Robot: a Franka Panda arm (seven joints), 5 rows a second.
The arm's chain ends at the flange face. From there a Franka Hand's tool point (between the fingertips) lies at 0.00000 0.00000 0.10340 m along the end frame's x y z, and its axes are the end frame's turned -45 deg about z.
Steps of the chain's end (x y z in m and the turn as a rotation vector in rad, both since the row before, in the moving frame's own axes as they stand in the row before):
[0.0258, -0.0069, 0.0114, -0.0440, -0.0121, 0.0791]
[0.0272, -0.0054, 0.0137, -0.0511, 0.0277, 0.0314]
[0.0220, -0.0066, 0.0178, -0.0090, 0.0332, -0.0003]
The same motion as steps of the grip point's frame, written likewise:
[0.0189, 0.0155, 0.0113, -0.0226, -0.0397, 0.0791]
[0.0213, 0.0211, 0.0135, -0.0557, -0.0165, 0.0314]
[0.0220, 0.0140, 0.0177, -0.0298, 0.0171, -0.0003]

